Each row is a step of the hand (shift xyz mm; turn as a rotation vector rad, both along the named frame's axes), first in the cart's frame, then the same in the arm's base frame.
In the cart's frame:
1: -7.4 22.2 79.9 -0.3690 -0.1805 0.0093
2: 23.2 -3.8 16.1 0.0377 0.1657 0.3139
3: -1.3 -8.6 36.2 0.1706 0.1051 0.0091
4: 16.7 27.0 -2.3 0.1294 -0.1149 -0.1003
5: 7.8 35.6 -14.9 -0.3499 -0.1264 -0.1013
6: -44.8 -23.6 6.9 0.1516 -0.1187 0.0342
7: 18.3 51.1 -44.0 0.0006 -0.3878 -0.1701
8: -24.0 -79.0 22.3 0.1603 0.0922 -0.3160
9: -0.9 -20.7 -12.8 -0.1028 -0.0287 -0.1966
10: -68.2 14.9 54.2 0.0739 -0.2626 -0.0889
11: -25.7 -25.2 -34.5 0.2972 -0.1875 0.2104
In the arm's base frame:
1: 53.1 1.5 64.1 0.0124 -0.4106 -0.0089
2: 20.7 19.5 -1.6 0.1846 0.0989 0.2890
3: 34.0 -5.1 14.2 -0.0056 0.1985 0.0281
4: -11.7 26.3 13.6 0.0059 0.0723 -0.1864
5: -28.6 21.8 16.1 -0.1022 -0.3700 -0.0362
6: 7.1 -50.6 0.9 0.1245 0.0897 -0.1213
7: -58.1 38.0 8.0 0.0564 -0.1559 -0.3896
8: 53.0 -54.4 -39.4 -0.2707 0.1871 -0.1605
9: -0.3 -9.1 -22.6 -0.1725 -0.1036 -0.0977
10: 21.2 -56.7 64.4 0.0773 -0.0387 -0.2736
11: -21.8 -33.4 -29.9 0.3397 0.1928 -0.1232

